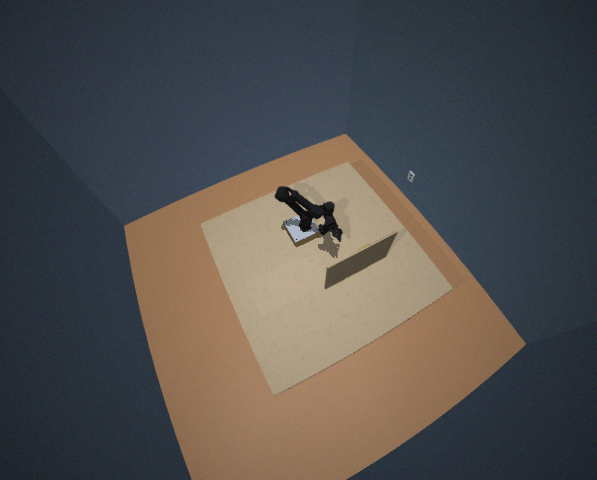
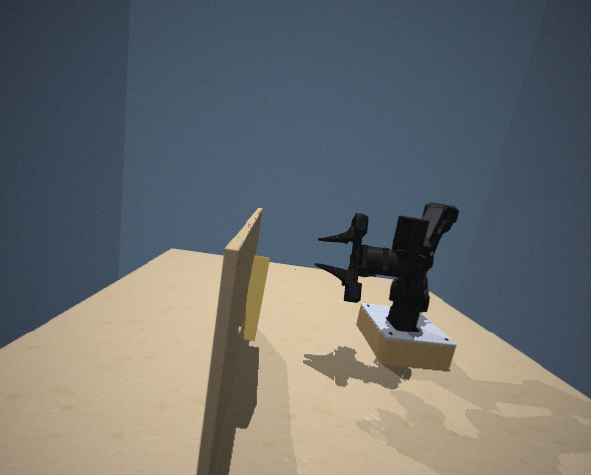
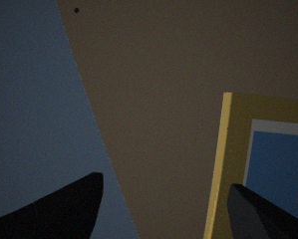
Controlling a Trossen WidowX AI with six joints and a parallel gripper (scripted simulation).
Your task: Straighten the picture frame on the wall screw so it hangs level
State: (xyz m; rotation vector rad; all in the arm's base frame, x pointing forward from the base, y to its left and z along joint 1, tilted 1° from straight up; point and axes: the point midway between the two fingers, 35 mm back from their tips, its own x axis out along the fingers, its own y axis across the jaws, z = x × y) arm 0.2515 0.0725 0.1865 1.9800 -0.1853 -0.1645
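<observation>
The picture frame lies 120 mm ahead of my gripper tip, 80 mm to the left of it and 80 mm below it. Also, from my gripper tip: wooden wall panel: 130 mm ahead, 70 mm to the left, 100 mm below.
</observation>
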